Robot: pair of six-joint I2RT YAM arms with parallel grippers.
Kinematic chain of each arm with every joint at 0, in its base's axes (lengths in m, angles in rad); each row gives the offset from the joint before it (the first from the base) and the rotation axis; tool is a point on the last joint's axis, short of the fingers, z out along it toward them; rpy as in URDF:
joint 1: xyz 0 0 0.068 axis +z
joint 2: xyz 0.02 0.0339 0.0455 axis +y
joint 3: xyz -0.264 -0.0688 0 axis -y
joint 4: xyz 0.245 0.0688 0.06 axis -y
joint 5: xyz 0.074 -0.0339 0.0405 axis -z
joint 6: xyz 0.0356 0 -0.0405 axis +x
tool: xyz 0 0 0 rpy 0 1.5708 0
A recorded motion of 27 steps. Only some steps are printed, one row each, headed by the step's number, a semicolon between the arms.
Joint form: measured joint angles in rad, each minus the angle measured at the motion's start. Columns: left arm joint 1, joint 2, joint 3, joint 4, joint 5, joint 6; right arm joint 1, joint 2, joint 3, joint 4, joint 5, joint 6.
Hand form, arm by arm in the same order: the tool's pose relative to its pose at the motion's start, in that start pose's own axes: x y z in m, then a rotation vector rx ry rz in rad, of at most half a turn. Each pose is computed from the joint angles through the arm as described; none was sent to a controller.
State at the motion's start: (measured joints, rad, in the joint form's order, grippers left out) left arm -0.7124 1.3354 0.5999 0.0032 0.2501 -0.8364; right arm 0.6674 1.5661 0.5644 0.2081 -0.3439 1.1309
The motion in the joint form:
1: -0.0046 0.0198 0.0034 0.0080 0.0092 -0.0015; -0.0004 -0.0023 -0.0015 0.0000 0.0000 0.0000
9: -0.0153 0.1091 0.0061 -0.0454 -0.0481 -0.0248; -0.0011 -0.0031 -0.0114 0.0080 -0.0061 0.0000
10: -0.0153 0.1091 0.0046 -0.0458 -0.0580 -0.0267; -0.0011 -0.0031 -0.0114 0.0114 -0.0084 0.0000
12: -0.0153 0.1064 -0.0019 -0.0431 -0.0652 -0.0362; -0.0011 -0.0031 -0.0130 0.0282 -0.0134 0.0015
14: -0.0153 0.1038 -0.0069 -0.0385 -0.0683 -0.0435; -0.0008 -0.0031 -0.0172 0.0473 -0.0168 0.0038
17: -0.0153 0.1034 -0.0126 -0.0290 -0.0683 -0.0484; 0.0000 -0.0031 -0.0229 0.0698 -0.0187 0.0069
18: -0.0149 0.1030 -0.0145 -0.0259 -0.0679 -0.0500; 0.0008 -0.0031 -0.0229 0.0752 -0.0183 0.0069
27: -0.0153 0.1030 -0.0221 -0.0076 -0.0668 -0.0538; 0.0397 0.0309 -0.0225 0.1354 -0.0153 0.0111
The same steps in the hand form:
1: 0.0009 0.0002 0.0041 0.0018 0.0153 -0.0006; 0.0001 -0.0001 -0.0004 -0.0006 -0.0006 0.0000
9: 0.0105 0.0161 0.0214 -0.1351 0.0691 -0.0472; 0.0012 -0.0024 -0.0006 -0.0023 0.0048 0.0008
10: 0.0106 0.0167 0.0214 -0.1432 0.0629 -0.0488; 0.0012 -0.0020 -0.0006 -0.0061 0.0055 -0.0003
12: 0.0115 0.0181 0.0210 -0.1491 0.0576 -0.0580; 0.0008 -0.0008 -0.0006 -0.0212 0.0040 -0.0041
14: 0.0121 0.0188 0.0207 -0.1497 0.0533 -0.0646; 0.0008 -0.0003 -0.0006 -0.0353 0.0014 -0.0071
17: 0.0127 0.0195 0.0208 -0.1468 0.0503 -0.0686; 0.0009 0.0002 -0.0006 -0.0504 -0.0029 -0.0104
18: 0.0128 0.0198 0.0208 -0.1455 0.0492 -0.0702; 0.0008 0.0008 -0.0005 -0.0549 -0.0048 -0.0128
27: 0.0133 0.0203 0.0212 -0.1367 0.0432 -0.0715; 0.0082 0.0045 0.0085 -0.0800 0.0117 -0.0426

